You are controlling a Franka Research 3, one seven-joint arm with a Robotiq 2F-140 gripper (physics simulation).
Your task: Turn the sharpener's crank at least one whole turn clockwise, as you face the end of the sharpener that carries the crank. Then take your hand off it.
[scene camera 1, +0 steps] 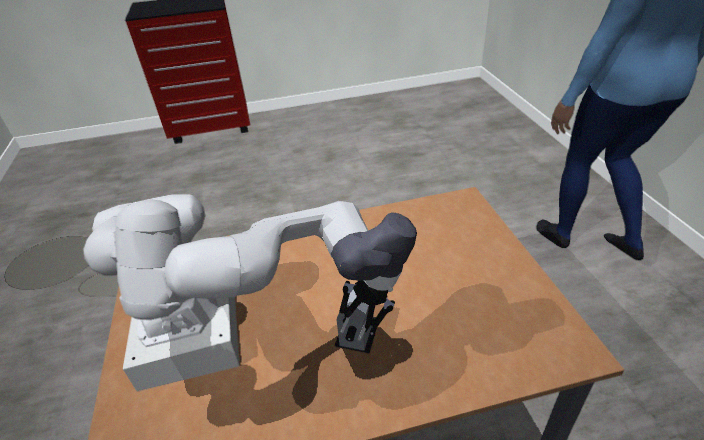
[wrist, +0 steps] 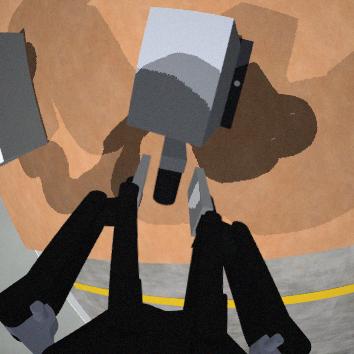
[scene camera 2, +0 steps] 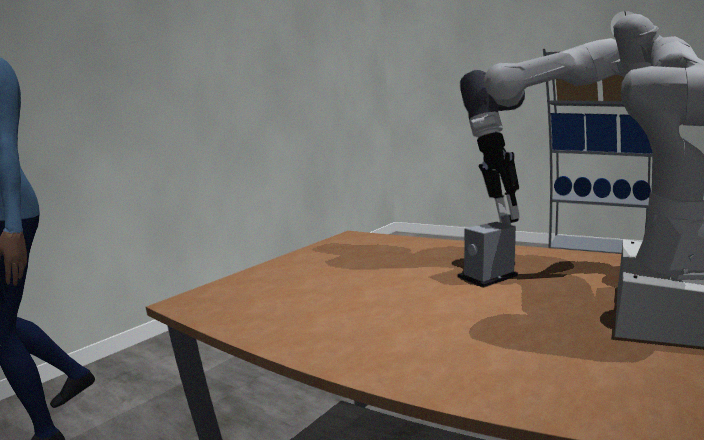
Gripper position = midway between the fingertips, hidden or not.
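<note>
A black knob (wrist: pixel 166 185) is what I see here, along with my gripper (wrist: pixel 169 173). That gripper is visible to me at (scene camera 1: pixel 351 332) too, and again at (scene camera 2: pixel 510 220).
</note>
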